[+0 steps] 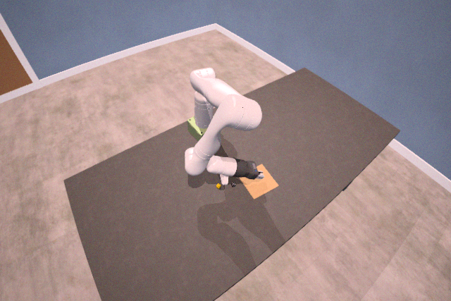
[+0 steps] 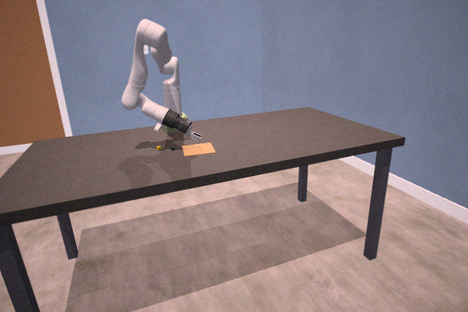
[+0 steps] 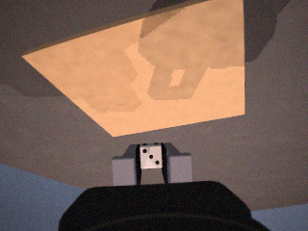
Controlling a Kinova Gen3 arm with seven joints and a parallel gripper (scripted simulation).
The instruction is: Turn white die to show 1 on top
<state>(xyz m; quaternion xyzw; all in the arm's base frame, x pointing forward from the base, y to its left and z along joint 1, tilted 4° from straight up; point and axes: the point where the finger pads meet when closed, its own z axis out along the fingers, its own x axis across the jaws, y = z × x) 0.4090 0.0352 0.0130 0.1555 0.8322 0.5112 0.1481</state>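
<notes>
Now: the orange mat 60 mm below my hand and 10 mm to the left of it. The rest, counted from my hand: white die 10 mm to the left, 10 mm below; then black die 100 mm to the right, 60 mm below, 50 mm behind; then yellow die 170 mm to the right, 80 mm behind, 60 mm below.
</notes>
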